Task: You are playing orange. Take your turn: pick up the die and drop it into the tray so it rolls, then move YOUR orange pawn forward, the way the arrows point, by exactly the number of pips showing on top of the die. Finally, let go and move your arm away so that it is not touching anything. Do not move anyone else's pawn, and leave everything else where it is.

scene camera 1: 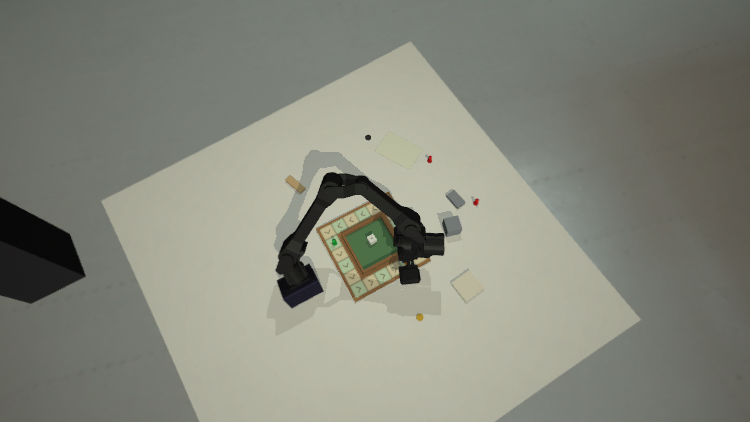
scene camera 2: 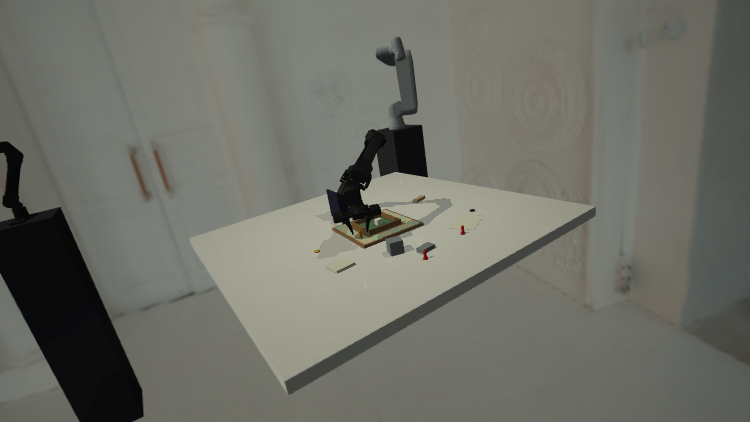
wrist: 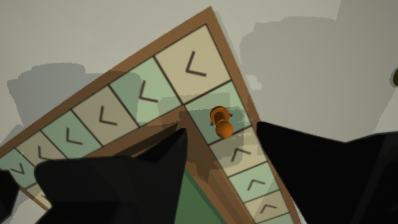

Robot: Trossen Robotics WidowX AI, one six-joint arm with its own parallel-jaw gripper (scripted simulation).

Labels:
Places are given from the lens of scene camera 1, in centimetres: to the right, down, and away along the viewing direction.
green tray point(scene camera 1: 368, 255): -2, 15, 164

